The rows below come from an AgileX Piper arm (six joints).
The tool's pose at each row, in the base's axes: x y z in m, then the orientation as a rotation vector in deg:
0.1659 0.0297 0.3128 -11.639 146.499 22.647
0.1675 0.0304 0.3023 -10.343 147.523 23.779
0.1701 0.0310 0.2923 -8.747 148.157 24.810
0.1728 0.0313 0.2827 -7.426 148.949 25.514
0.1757 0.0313 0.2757 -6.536 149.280 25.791
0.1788 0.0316 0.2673 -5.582 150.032 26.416
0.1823 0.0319 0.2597 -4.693 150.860 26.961
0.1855 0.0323 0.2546 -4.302 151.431 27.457
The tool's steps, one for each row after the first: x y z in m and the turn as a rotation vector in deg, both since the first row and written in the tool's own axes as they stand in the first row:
0.0042 -0.0022 0.0095 -0.492 0.860 1.324
0.0073 -0.0046 0.0191 -0.869 1.302 2.760
0.0102 -0.0072 0.0283 -1.062 1.932 3.955
0.0114 -0.0095 0.0354 -1.063 2.150 4.683
0.0133 -0.0119 0.0438 -1.275 2.805 5.593
0.0144 -0.0142 0.0518 -1.440 3.544 6.448
0.0144 -0.0157 0.0577 -1.682 4.096 6.909

